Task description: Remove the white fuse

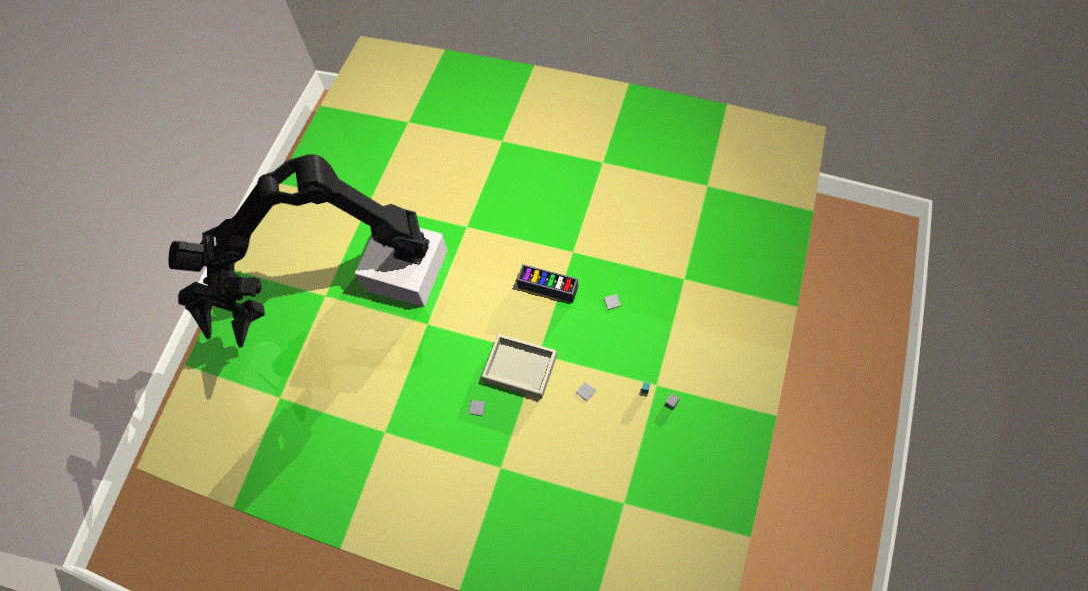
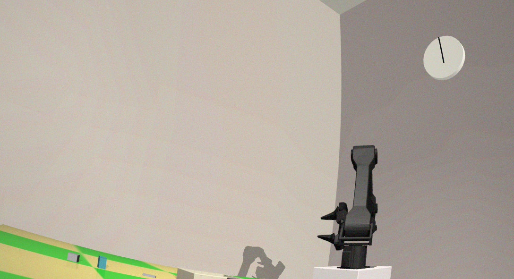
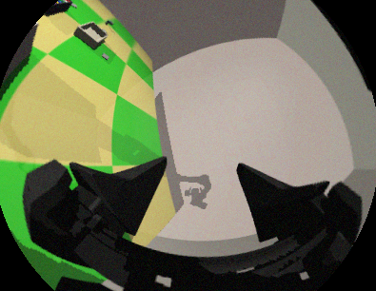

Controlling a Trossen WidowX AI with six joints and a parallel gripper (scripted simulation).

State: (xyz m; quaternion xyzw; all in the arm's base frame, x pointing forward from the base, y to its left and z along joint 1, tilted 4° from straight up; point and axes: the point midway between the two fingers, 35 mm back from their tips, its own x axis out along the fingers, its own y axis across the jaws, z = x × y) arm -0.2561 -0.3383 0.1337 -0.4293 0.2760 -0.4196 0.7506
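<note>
Now: the white fuse 56 cm ahead of my gripper tip, 39 cm to the left of it and 21 cm below it. From my gripper tip the other things lie so: teal block (80 cm ahead, 22 cm below, 21 cm to the left); cream tray (53 cm ahead, 23 cm below, 19 cm to the left); grey cube (86 cm ahead, 23 cm below, 20 cm to the left).
</note>
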